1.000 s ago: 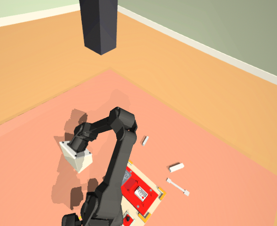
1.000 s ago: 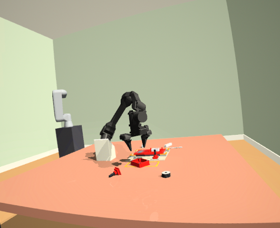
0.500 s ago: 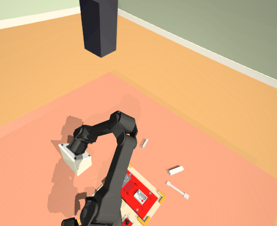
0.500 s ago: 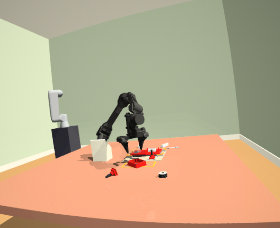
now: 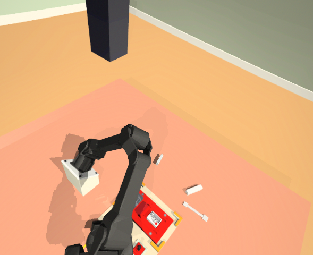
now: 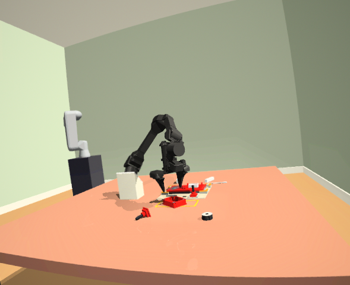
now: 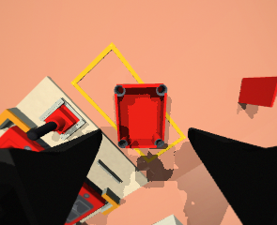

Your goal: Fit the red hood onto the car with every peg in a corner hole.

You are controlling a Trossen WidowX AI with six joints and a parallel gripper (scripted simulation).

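My gripper tip is now 6 cm above the red hood. From my gripper tip the other things lie so: cream jig 20 cm to the left, 6 cm below, 3 cm ahead; black wheel 18 cm to the right, 17 cm ahead, 6 cm below; grey engine block 21 cm to the left, 7 cm ahead, 5 cm below.
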